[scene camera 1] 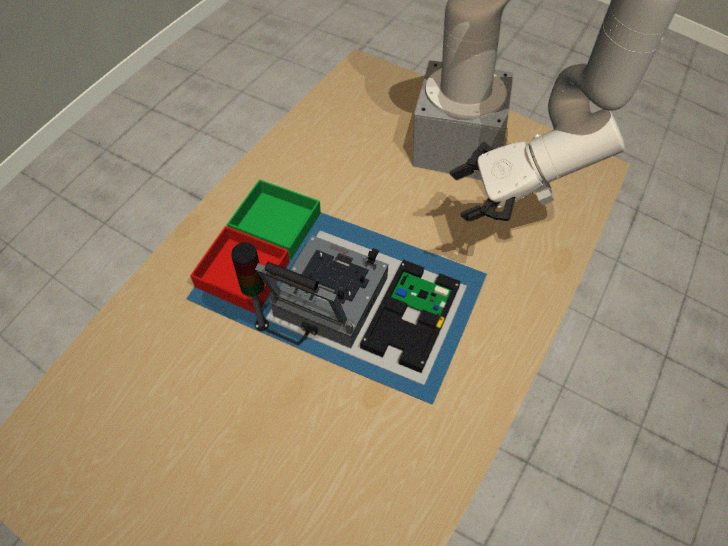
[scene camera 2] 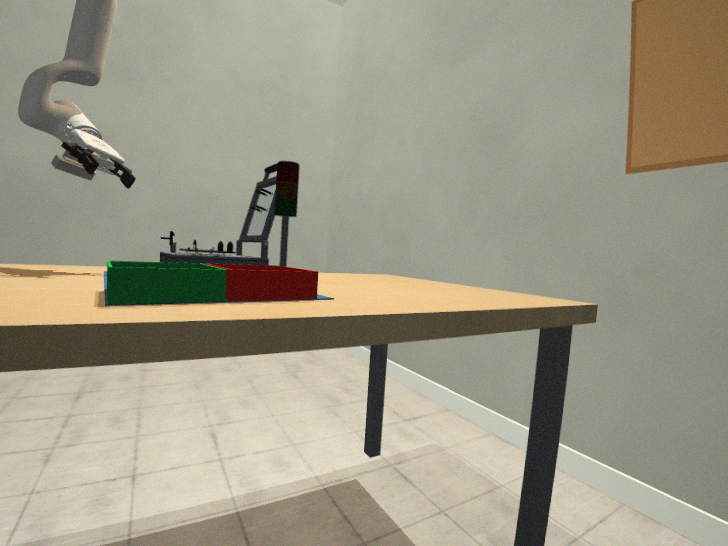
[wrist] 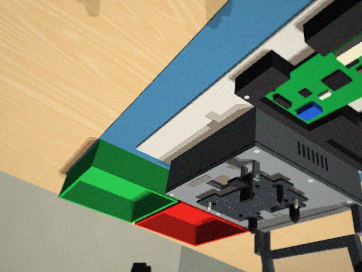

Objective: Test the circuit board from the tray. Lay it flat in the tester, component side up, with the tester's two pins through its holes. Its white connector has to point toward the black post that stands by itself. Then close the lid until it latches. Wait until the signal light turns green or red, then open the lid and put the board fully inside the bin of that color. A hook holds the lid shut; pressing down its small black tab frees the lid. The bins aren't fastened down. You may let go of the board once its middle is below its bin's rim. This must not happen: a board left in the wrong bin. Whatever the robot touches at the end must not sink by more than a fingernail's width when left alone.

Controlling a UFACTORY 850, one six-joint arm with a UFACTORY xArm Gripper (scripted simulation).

green bin: scene camera 1 272,211; scene camera 2; wrist
red bin: scene camera 1 215,274; scene camera 2; wrist
same spot on red bin: (scene camera 2: 245,282) = (wrist: 147,220)
same spot on green bin: (scene camera 2: 154,282) = (wrist: 90,197)
